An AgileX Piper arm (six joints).
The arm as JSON. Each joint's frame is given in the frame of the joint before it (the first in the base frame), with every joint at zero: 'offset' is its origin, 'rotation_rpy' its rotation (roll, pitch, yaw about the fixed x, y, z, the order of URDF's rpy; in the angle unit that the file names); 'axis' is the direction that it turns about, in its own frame. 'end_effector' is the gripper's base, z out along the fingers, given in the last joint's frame.
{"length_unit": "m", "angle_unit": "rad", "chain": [
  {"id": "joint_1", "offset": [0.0, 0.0, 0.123], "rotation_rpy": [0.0, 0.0, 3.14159], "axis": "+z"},
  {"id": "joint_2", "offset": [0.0, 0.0, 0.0], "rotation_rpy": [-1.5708, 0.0, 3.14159], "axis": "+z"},
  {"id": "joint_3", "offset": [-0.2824, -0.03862, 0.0], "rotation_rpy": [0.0, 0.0, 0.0], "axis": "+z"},
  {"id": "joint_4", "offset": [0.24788, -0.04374, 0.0], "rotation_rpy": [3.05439, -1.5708, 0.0], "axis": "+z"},
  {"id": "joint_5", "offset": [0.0, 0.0, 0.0], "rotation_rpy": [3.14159, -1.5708, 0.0], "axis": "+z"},
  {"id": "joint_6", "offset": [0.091, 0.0, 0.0], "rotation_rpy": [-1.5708, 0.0, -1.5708], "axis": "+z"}
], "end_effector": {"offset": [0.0, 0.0, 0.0], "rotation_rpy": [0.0, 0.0, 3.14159]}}
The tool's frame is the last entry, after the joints.
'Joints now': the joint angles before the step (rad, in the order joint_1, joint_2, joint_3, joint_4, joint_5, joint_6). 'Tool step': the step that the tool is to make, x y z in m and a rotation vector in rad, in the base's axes. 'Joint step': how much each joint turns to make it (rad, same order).
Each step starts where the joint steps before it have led.
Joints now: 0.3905, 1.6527, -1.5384, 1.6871, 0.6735, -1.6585
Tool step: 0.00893, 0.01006, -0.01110, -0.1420, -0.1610, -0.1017
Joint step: 0.0402, 0.0250, 0.0000, 0.0025, -0.1353, -0.2326
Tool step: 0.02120, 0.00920, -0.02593, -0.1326, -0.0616, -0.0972
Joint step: 0.0224, 0.0692, -0.0121, 0.0018, -0.1236, -0.1551
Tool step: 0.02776, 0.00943, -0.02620, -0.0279, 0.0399, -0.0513
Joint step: 0.0019, 0.1058, -0.0615, 0.0065, -0.0538, -0.0076
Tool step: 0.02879, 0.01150, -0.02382, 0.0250, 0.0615, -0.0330
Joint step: 0.0000, 0.1217, -0.0994, 0.0027, -0.0270, 0.0548
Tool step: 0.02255, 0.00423, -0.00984, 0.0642, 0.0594, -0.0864
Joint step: 0.0010, 0.0834, -0.0960, 0.0058, -0.0764, 0.0957
